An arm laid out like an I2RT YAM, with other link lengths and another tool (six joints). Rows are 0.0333 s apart.
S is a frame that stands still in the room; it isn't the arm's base.
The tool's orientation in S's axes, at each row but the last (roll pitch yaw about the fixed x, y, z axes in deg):
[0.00 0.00 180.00]
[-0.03 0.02 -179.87]
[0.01 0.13 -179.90]
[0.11 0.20 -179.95]
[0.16 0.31 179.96]
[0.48 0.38 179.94]
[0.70 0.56 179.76]
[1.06 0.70 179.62]
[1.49 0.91 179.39]
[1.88 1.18 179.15]
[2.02 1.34 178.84]
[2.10 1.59 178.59]
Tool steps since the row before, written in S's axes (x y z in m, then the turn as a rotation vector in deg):
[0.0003 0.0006 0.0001 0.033 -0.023 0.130]
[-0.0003 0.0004 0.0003 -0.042 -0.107 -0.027]
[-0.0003 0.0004 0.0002 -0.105 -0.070 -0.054]
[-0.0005 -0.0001 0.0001 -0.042 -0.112 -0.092]
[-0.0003 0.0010 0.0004 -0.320 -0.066 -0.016]
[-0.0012 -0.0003 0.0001 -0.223 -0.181 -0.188]
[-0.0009 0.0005 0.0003 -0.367 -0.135 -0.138]
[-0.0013 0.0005 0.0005 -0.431 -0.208 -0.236]
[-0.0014 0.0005 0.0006 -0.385 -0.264 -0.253]
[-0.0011 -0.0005 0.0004 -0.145 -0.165 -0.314]
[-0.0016 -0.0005 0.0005 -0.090 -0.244 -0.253]
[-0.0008 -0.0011 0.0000 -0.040 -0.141 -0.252]
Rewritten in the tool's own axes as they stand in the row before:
[-0.0003 -0.0006 0.0001 -0.033 0.023 0.130]
[0.0003 -0.0004 0.0003 0.042 0.107 -0.027]
[0.0003 -0.0004 0.0002 0.105 0.070 -0.054]
[0.0005 0.0001 0.0001 0.042 0.112 -0.092]
[0.0003 -0.0010 0.0004 0.320 0.066 -0.014]
[0.0012 0.0003 0.0001 0.224 0.180 -0.188]
[0.0009 -0.0005 0.0003 0.368 0.135 -0.136]
[0.0013 -0.0005 0.0005 0.432 0.207 -0.235]
[0.0014 -0.0005 0.0006 0.386 0.262 -0.254]
[0.0011 0.0005 0.0004 0.149 0.157 -0.316]
[0.0016 0.0006 0.0005 0.091 0.237 -0.259]
[0.0008 0.0011 0.0000 0.043 0.133 -0.256]

